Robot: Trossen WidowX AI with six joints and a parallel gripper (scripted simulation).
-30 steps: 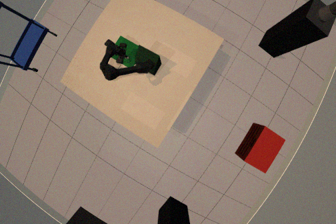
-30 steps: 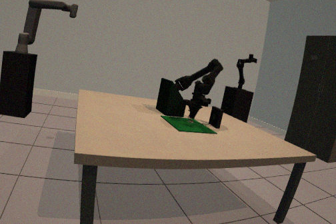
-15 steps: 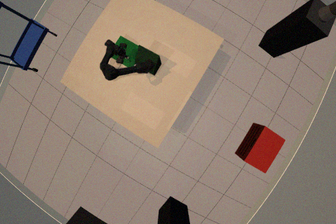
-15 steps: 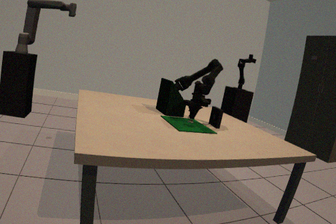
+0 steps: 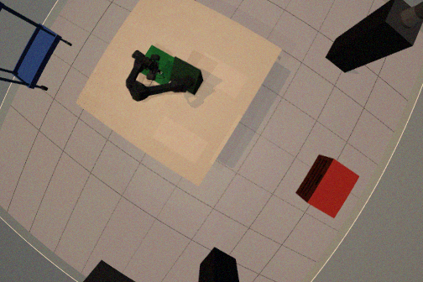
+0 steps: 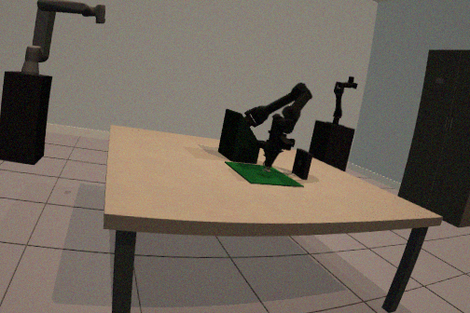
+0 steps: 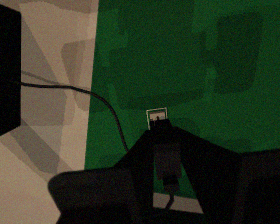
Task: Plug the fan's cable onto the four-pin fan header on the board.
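Right now my gripper tip is 4 cm short of the green board, 5 cm to the left of it and 5 cm above it. From my gripper tip the other things lie so: black fan: 15 cm to the left, 2 cm above; then dark fan plug: 1 cm behind, 1 cm above.
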